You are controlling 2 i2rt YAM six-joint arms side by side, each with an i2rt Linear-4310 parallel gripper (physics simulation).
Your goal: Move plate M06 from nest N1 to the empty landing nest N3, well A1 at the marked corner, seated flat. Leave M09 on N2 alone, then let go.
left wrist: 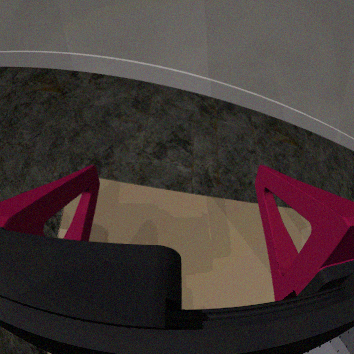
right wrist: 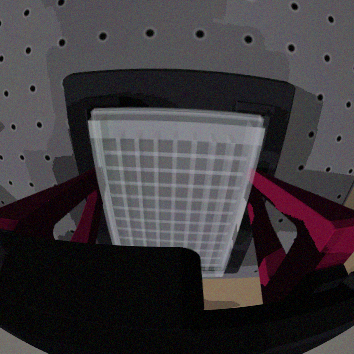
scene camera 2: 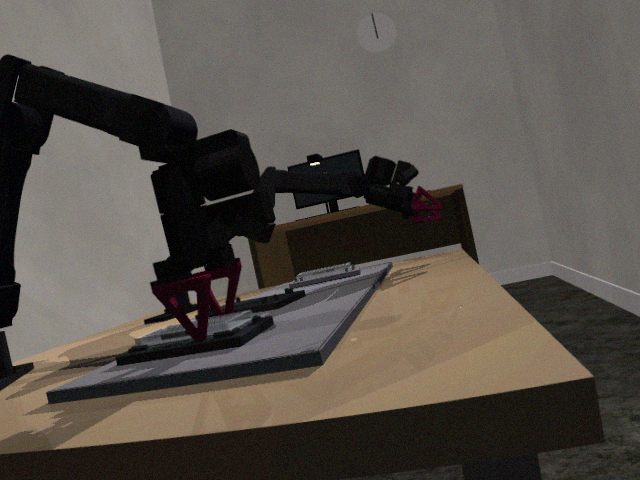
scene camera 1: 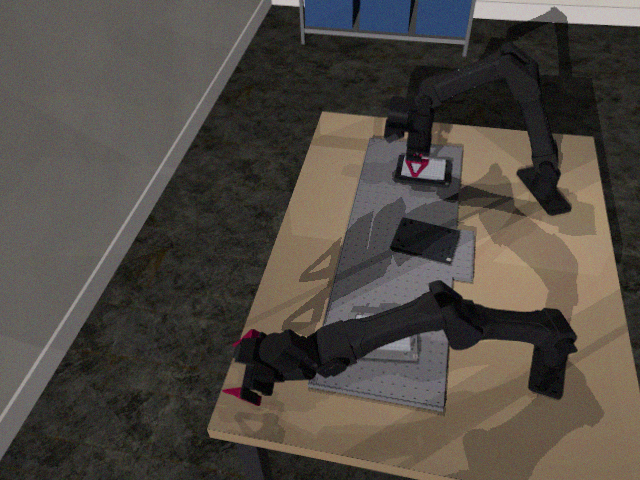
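A clear gridded plate, taken as M06 though no label is legible, point(scene camera 1: 436, 169) point(scene camera 2: 235, 321) point(right wrist: 175, 127) lies in a black nest point(scene camera 1: 423, 181) point(scene camera 2: 258, 329) point(right wrist: 175, 85) at the far end in scene camera 1. My right gripper point(scene camera 1: 416, 166) point(scene camera 2: 212, 326) point(right wrist: 174, 175) is shut on this plate, one finger against each long side, low at the nest. An empty black nest point(scene camera 1: 426, 240) point(scene camera 2: 273, 299) lies mid-board. Another pale plate point(scene camera 1: 398, 345) sits in a lighter nest point(scene camera 1: 392, 357), partly hidden under my left arm. My left gripper point(scene camera 1: 231, 367) point(scene camera 2: 433, 209) point(left wrist: 176, 173) is open and empty.
The nests stand on a grey perforated board point(scene camera 1: 377, 387) point(scene camera 2: 330, 310) point(right wrist: 175, 50) on a wooden table point(scene camera 1: 289, 206) point(scene camera 2: 413, 330). My left arm reaches across the near part of the board in scene camera 1, with its gripper over the table's left edge.
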